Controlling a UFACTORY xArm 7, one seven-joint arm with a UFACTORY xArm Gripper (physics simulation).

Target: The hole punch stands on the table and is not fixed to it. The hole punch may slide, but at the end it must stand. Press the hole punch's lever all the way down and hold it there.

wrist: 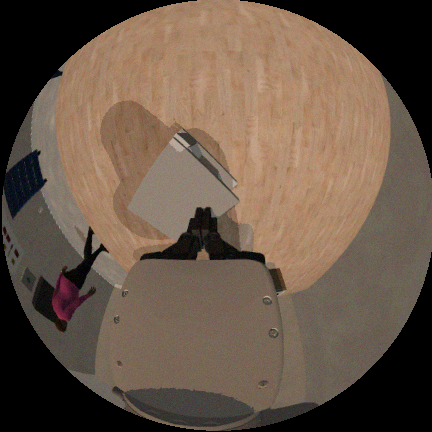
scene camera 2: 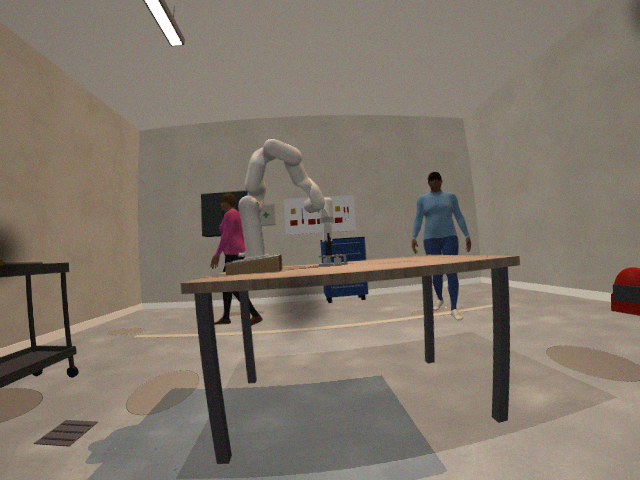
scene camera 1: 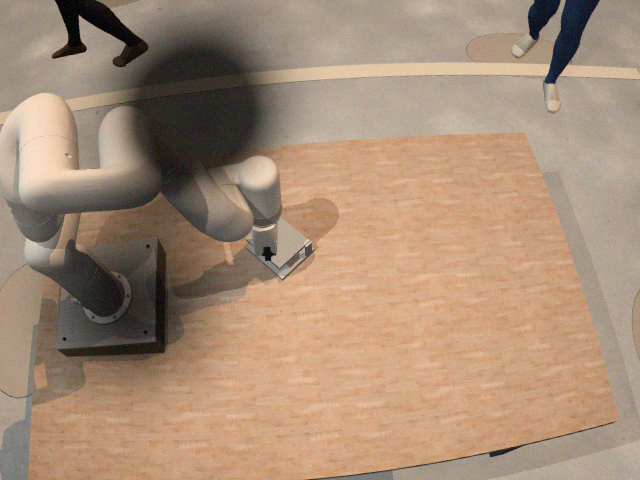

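Note:
The hole punch stands upright on the table. Its broad light grey lever plate lies over the base, roughly level. A gap with grey and dark parts shows between the plate and the base along one side. My gripper is shut and empty, pointing down. Its black fingertips are at the lever's near edge, by a corner on the arm's side. They seem to rest on the plate. The contact itself and the lever's exact remaining height are too small to tell.
The arm's dark mounting block stands at the table's left end in scene camera 1. A person in pink and a person in light blue are on the floor beyond the table. A blue cabinet stands behind it.

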